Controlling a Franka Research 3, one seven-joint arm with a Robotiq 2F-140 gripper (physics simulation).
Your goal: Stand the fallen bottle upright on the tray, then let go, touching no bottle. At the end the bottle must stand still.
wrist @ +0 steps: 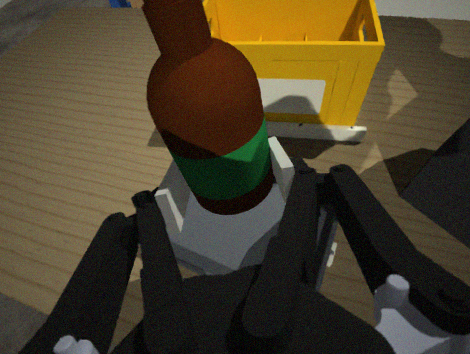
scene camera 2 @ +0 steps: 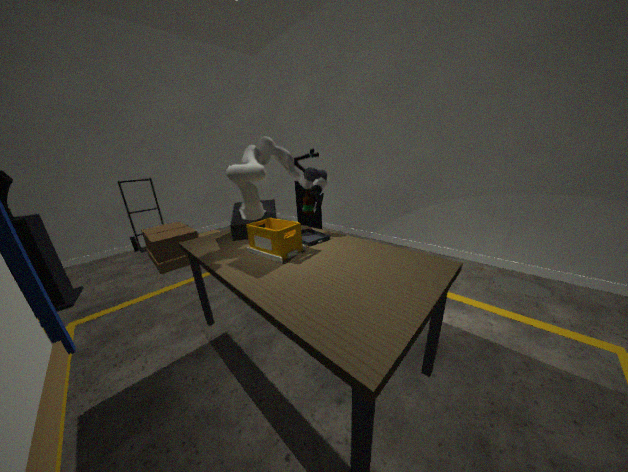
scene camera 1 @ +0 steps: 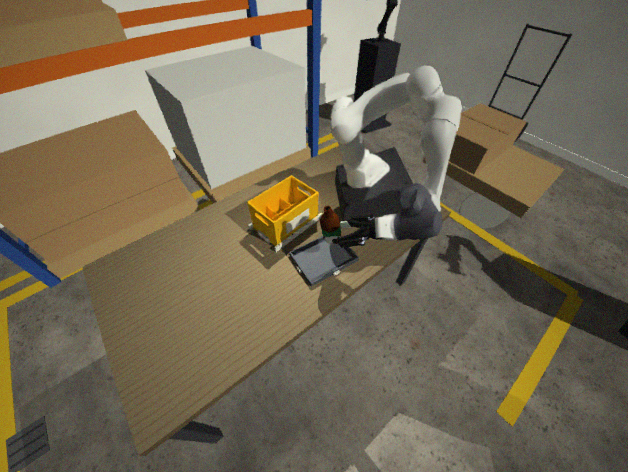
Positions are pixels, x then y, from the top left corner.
Scene:
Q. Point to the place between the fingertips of my gripper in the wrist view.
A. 227, 163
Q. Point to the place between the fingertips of my gripper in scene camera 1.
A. At 330, 232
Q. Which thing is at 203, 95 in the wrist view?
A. A brown bottle.

